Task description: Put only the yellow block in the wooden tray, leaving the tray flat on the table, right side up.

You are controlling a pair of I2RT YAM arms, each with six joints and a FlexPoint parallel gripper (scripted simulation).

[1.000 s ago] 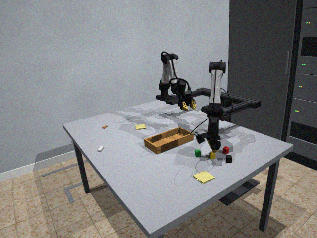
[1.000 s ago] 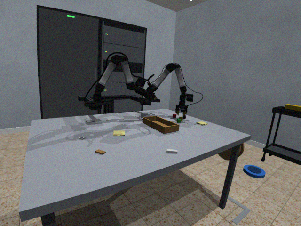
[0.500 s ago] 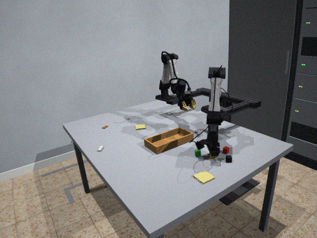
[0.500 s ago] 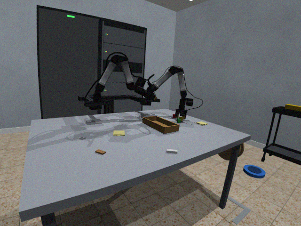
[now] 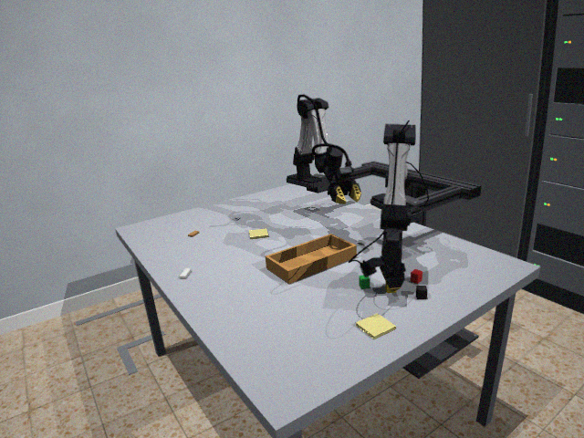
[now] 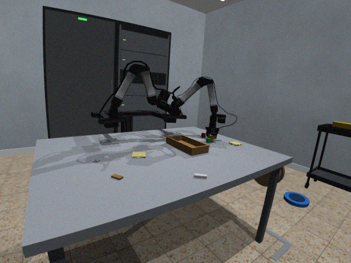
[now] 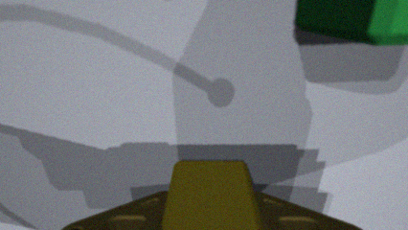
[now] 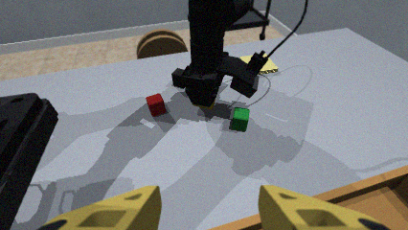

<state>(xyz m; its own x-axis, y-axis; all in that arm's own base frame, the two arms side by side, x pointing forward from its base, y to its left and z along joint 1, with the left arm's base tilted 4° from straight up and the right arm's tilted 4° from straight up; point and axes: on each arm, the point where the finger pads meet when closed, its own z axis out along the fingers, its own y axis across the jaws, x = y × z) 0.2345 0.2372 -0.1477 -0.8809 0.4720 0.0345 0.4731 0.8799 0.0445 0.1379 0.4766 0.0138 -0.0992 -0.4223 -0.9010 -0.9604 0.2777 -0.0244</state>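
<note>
Right now my left hand is 60 mm short of the wooden tray and 330 mm to the left of it. Round my left hand: black block (30 mm behind, 90 mm to the left); green block (40 mm ahead, 80 mm to the right); yellow block (right at my left hand).
</note>
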